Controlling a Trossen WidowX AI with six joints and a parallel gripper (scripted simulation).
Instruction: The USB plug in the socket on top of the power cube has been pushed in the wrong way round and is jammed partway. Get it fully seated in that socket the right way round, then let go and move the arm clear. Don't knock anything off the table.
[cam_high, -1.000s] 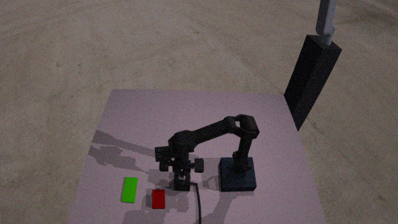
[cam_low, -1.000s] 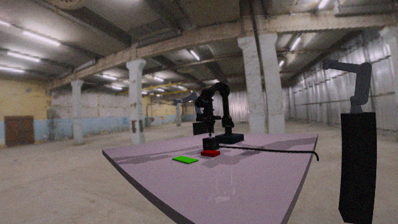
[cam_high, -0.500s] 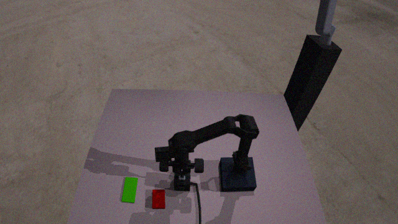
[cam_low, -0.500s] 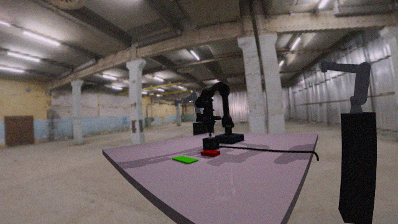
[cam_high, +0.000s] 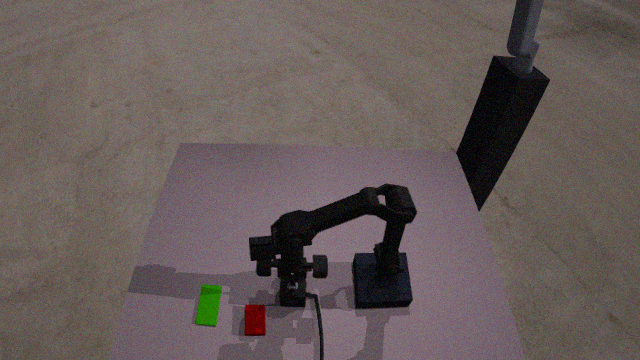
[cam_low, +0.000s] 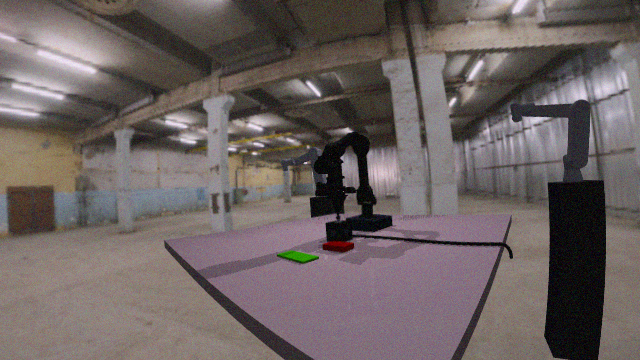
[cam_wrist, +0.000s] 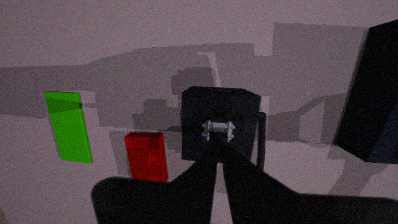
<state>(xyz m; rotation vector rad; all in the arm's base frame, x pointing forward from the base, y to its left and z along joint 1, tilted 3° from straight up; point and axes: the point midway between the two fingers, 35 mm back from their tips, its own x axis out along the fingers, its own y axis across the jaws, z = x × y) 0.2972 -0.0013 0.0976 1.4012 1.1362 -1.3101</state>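
My gripper tip is now 20 mm above the dark USB plug. From my gripper tip the other things lie so: metal-rimmed socket: 40 mm below; red pad: 130 mm ahead, 70 mm to the left, 100 mm below; green pad: 270 mm ahead, 110 mm below.
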